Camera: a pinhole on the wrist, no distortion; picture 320 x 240 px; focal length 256.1 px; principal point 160.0 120.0 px. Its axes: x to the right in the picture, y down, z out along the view. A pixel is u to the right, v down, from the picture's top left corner.
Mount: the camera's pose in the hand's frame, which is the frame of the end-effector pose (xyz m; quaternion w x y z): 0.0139 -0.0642 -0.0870 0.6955 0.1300 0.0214 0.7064
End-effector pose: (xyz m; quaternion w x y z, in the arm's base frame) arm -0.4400 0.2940 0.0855 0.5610 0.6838 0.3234 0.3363
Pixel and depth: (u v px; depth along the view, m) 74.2 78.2 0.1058
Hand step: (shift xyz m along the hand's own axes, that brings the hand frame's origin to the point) 0.0533 -0.1146 0.0060
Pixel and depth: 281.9 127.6 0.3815
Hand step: 0.0845 0.0574 0.3116
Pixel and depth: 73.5 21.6 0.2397
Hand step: 0.1549 -0.1774 0.1125
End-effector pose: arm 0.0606 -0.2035 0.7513 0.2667 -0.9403 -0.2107 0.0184
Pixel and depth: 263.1 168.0 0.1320
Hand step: 0.0180 -0.0324 0.0538
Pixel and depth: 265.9 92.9 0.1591
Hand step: 0.0644 -0.0226 0.0731
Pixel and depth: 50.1 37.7 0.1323
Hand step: 0.0836 -0.1389 0.0230
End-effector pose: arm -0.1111 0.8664 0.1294 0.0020 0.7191 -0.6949 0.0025
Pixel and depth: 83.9 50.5 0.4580
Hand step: 0.2329 -0.2637 0.3079
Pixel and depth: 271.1 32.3 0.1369
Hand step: 0.0890 -0.0246 0.0444
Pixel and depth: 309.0 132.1 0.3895
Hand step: 0.0793 0.1005 0.3277
